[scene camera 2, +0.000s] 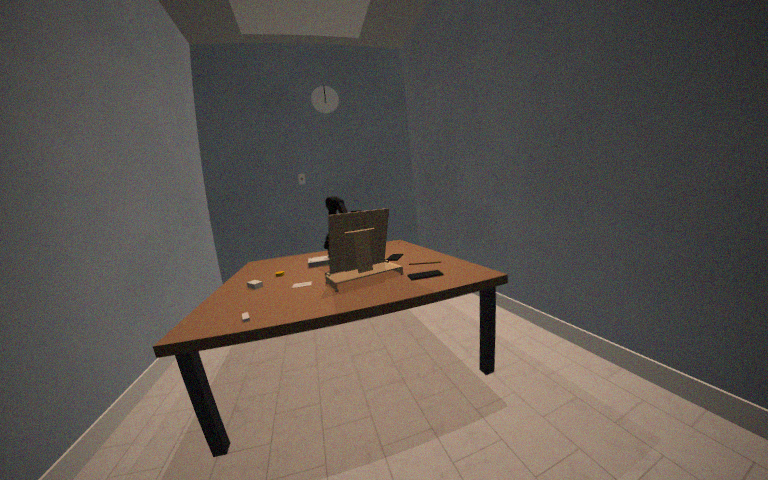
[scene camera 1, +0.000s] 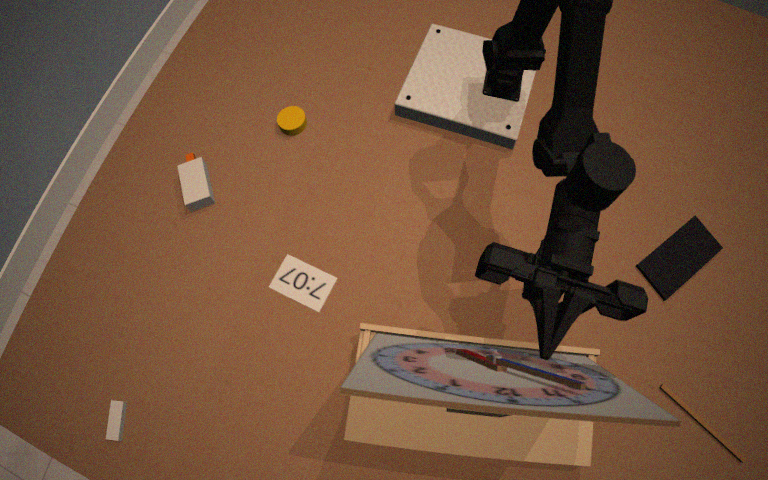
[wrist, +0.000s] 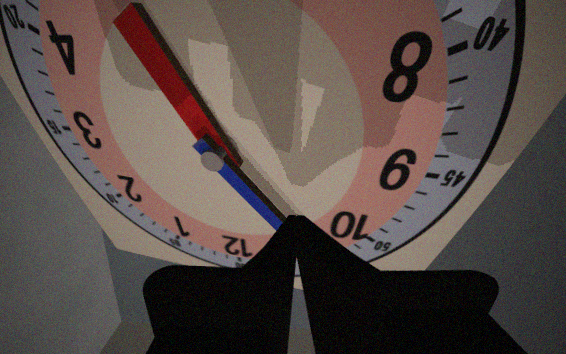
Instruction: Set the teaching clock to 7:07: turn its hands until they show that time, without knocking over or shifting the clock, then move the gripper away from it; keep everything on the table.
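Places are measured from the arm's base along level axes (x ahead, y left, z up), in centimetres.
Pixels of known places: gripper, fingertip midpoint: (scene camera 1: 544, 358) (wrist: 295, 222); arm's base at its link origin: (scene camera 1: 502, 84).
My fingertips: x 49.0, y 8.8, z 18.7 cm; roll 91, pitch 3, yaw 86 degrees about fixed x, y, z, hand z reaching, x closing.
Observation:
Ahead of a thing's pixels: the offset from my fingertips to its top centre.
The teaching clock (scene camera 1: 640, 408) (scene camera 2: 342, 243) (wrist: 457, 210) stands upright on its wooden stand, showing its back in scene camera 2. In the wrist view its short red hand {dx +0.5, dy -6.1, dz -1.8 cm} (scene camera 1: 472, 356) (wrist: 160, 72) points up-left, between the 4 and about the 5. Its long blue hand (scene camera 1: 538, 370) (wrist: 250, 197) points down-right, towards about the 11; the fingers hide its tip and the 11. My gripper (scene camera 1: 545, 356) (wrist: 295, 222) is shut and empty, its tips before the lower dial, close beside the blue hand. Whether they touch it I cannot tell.
A card {dx -7.5, dy -33.0, dz -21.3 cm} (scene camera 1: 303, 283) reading 7:07 lies left of the clock. A yellow disc {dx -34.8, dy -43.4, dz -19.5 cm} (scene camera 1: 291, 118), a white box {dx -20.2, dy -56.3, dz -18.6 cm} (scene camera 1: 194, 182) and a small white block {dx +21.0, dy -55.4, dz -20.2 cm} (scene camera 1: 114, 420) lie farther left. A black slab {dx -24.8, dy +25.3, dz -20.6 cm} (scene camera 1: 679, 257) and a thin stick {dx +1.0, dy +31.0, dz -20.7 cm} (scene camera 1: 700, 422) lie right. A black bar {dx +19.0, dy +19.5, dz -20.6 cm} (scene camera 2: 425, 275) shows in scene camera 2.

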